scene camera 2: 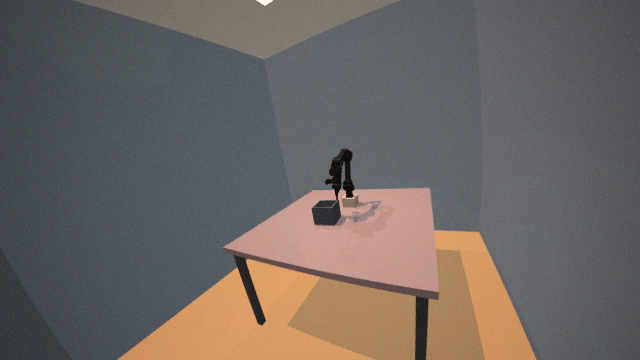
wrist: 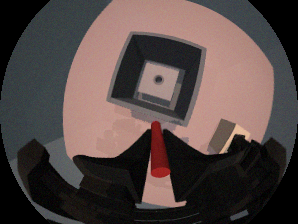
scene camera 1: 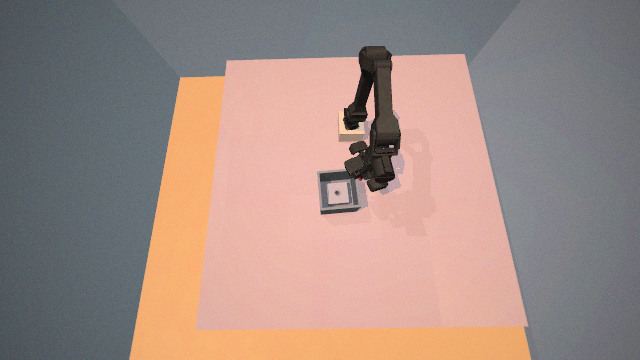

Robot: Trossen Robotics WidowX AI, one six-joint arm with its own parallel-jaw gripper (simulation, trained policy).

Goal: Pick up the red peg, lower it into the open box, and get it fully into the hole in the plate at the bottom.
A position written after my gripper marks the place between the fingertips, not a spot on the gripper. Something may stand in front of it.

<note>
In view: my gripper (scene camera 1: pixel 361 176), a red peg (wrist: pixel 159 165), a grey box (scene camera 1: pixel 340 175) and a pale plate (wrist: pixel 153 72).
The grey box shows as well in the wrist view (wrist: pixel 189 57). My gripper shows as well in the wrist view (wrist: pixel 157 132). Scene camera 2 does not show the pale plate, which is hidden by the grey box.
</note>
